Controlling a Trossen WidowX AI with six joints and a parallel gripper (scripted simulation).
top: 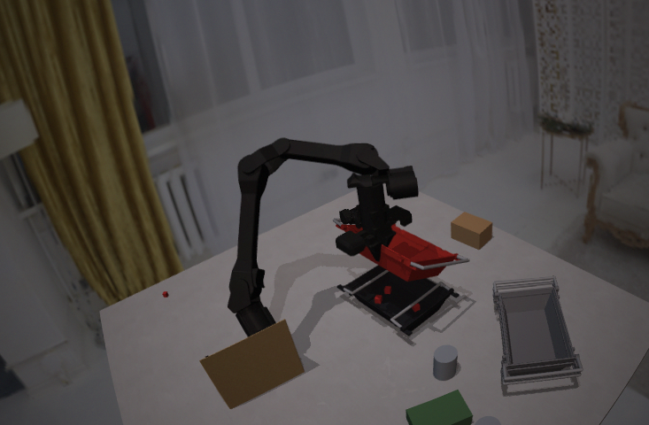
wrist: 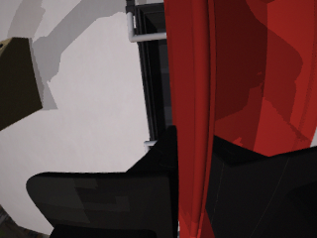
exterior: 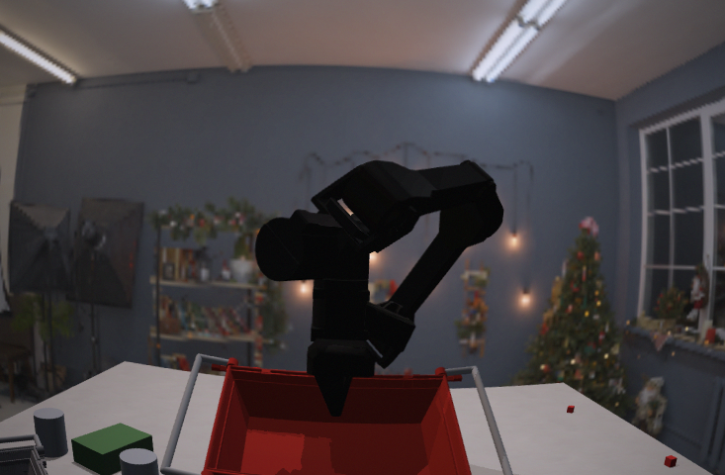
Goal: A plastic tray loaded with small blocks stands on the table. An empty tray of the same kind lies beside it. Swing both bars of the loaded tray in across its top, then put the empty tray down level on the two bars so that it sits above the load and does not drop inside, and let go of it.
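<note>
Now: gripper tip 7 cm short of the red tray. Round my gripper tip: tan box 42 cm ahead, 3 cm to the left, 15 cm below; green block 16 cm behind, 36 cm to the right, 16 cm below.
</note>
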